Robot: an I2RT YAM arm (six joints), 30 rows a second.
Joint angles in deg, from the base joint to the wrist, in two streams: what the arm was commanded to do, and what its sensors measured. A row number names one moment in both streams.
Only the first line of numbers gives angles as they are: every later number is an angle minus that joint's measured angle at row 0.
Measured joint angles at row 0: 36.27 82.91 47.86 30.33 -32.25 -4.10
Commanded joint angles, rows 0 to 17: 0.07 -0.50 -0.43 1.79 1.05 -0.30; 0.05 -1.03 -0.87 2.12 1.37 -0.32; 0.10 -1.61 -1.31 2.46 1.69 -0.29; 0.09 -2.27 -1.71 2.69 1.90 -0.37; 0.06 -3.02 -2.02 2.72 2.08 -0.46; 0.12 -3.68 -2.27 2.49 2.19 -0.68; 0.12 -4.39 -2.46 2.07 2.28 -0.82; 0.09 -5.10 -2.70 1.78 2.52 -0.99; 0.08 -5.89 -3.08 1.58 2.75 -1.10; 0.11 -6.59 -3.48 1.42 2.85 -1.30; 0.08 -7.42 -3.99 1.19 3.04 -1.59; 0.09 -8.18 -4.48 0.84 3.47 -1.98; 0.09 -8.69 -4.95 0.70 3.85 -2.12; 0.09 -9.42 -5.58 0.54 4.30 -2.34; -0.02 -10.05 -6.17 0.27 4.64 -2.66; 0.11 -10.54 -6.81 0.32 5.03 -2.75; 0.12 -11.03 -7.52 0.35 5.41 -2.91; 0.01 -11.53 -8.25 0.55 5.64 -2.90
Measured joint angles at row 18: 0.09 -10.71 -6.85 0.13 3.96 -1.81
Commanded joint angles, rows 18 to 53: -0.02 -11.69 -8.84 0.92 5.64 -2.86; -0.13 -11.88 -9.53 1.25 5.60 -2.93; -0.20 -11.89 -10.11 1.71 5.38 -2.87; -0.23 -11.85 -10.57 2.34 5.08 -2.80; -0.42 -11.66 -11.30 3.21 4.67 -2.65; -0.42 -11.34 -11.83 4.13 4.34 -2.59; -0.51 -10.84 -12.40 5.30 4.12 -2.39; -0.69 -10.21 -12.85 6.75 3.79 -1.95; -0.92 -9.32 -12.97 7.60 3.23 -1.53; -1.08 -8.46 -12.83 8.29 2.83 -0.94; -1.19 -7.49 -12.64 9.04 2.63 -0.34; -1.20 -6.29 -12.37 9.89 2.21 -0.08; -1.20 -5.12 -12.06 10.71 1.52 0.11; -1.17 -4.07 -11.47 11.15 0.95 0.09; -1.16 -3.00 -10.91 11.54 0.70 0.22; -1.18 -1.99 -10.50 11.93 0.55 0.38; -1.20 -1.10 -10.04 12.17 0.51 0.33; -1.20 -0.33 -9.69 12.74 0.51 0.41; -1.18 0.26 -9.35 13.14 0.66 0.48; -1.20 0.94 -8.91 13.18 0.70 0.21; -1.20 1.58 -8.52 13.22 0.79 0.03; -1.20 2.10 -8.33 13.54 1.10 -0.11; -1.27 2.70 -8.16 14.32 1.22 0.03; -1.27 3.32 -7.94 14.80 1.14 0.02; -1.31 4.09 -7.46 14.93 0.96 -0.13; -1.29 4.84 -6.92 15.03 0.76 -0.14; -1.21 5.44 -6.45 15.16 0.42 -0.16; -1.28 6.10 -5.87 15.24 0.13 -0.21; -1.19 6.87 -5.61 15.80 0.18 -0.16; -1.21 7.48 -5.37 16.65 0.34 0.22; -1.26 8.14 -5.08 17.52 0.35 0.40; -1.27 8.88 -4.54 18.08 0.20 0.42; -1.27 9.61 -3.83 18.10 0.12 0.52; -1.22 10.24 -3.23 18.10 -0.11 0.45; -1.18 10.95 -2.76 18.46 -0.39 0.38; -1.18 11.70 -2.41 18.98 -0.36 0.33
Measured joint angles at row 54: -1.18 10.30 -3.17 15.71 0.37 0.00
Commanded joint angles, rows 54 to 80: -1.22 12.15 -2.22 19.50 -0.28 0.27; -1.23 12.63 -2.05 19.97 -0.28 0.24; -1.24 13.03 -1.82 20.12 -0.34 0.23; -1.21 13.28 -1.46 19.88 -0.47 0.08; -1.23 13.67 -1.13 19.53 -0.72 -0.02; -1.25 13.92 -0.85 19.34 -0.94 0.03; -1.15 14.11 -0.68 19.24 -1.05 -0.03; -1.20 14.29 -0.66 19.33 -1.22 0.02; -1.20 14.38 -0.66 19.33 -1.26 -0.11; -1.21 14.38 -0.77 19.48 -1.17 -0.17; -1.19 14.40 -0.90 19.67 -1.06 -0.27; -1.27 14.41 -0.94 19.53 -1.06 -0.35; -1.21 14.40 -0.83 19.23 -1.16 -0.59; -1.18 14.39 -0.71 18.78 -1.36 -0.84; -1.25 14.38 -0.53 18.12 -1.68 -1.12; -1.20 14.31 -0.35 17.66 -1.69 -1.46; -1.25 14.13 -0.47 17.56 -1.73 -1.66; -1.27 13.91 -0.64 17.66 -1.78 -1.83; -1.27 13.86 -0.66 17.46 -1.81 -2.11; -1.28 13.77 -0.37 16.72 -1.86 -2.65; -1.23 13.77 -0.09 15.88 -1.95 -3.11; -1.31 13.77 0.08 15.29 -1.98 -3.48; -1.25 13.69 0.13 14.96 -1.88 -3.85; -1.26 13.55 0.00 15.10 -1.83 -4.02; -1.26 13.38 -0.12 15.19 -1.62 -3.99; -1.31 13.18 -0.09 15.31 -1.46 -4.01; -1.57 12.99 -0.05 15.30 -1.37 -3.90
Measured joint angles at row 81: -1.22 13.34 -0.09 15.19 -2.34 -2.05
